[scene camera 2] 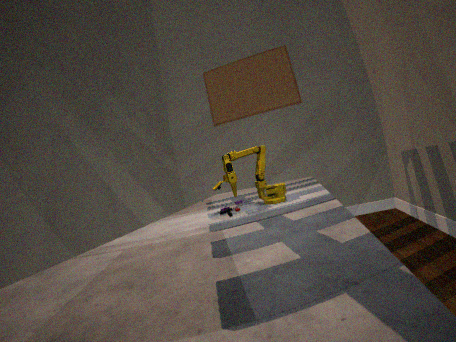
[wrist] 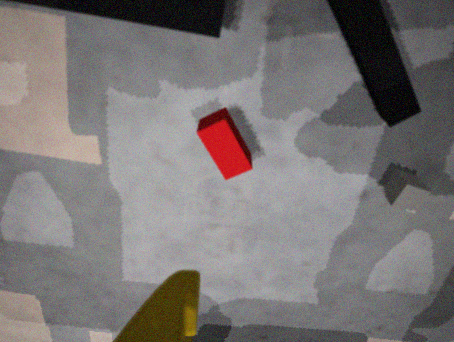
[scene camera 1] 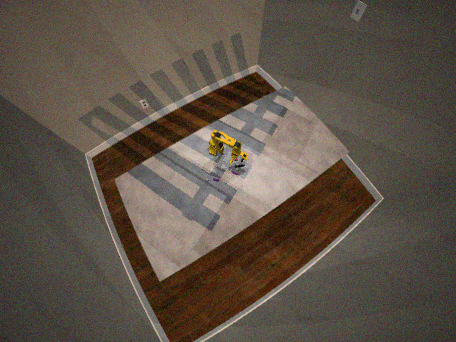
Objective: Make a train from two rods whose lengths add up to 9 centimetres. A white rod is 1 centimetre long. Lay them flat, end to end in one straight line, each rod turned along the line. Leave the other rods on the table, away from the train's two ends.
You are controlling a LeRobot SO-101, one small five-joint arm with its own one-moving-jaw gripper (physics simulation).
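Observation:
A red rod lies flat, slanted, near the middle of the wrist view. One black rod is cut off by the top left edge of the wrist view. Another black rod lies at a slant at the top right, its far end cut off. The two black rods are apart, and the red rod touches neither. A purple rod lies on the table. My gripper is fully open and empty above the table; its fixed jaw shows at the bottom of the wrist view. The white rod does not show in the wrist view.
The yellow arm's base stands on the pale table beside the rods. Another purple rod lies near the gripper in scene camera 1. Striped shadows cross the table, blurring small things.

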